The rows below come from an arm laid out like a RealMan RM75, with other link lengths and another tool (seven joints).
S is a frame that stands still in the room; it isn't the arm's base.
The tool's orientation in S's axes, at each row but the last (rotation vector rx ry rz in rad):
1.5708, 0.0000, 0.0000
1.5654, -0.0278, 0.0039
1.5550, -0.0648, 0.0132
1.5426, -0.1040, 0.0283
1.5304, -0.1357, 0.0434
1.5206, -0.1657, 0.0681
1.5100, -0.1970, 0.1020
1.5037, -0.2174, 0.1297
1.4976, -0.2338, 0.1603
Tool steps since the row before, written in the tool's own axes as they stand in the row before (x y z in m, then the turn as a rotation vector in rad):
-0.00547, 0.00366, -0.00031, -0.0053, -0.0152, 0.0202
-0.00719, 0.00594, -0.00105, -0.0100, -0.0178, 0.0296
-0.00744, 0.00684, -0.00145, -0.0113, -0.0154, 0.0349
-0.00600, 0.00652, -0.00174, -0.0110, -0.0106, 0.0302
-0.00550, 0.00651, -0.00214, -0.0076, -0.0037, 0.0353
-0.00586, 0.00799, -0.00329, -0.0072, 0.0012, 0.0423
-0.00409, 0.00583, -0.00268, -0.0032, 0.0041, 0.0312
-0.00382, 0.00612, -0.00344, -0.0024, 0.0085, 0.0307
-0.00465, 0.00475, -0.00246, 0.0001, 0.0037, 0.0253
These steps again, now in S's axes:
-0.00547, 0.00031, 0.00366, -0.0053, -0.0202, -0.0152
-0.00729, 0.00119, 0.00579, -0.0101, -0.0295, -0.0178
-0.00772, 0.00180, 0.00644, -0.0117, -0.0348, -0.0154
-0.00643, 0.00221, 0.00594, -0.0116, -0.0299, -0.0107
-0.00606, 0.00272, 0.00575, -0.0093, -0.0349, -0.0033
-0.00675, 0.00403, 0.00687, -0.0101, -0.0417, 0.0019
-0.00493, 0.00325, 0.00480, -0.0060, -0.0307, 0.0049
-0.00485, 0.00402, 0.00493, -0.0061, -0.0299, 0.0094
-0.00554, 0.00296, 0.00328, -0.0022, -0.0250, 0.0050

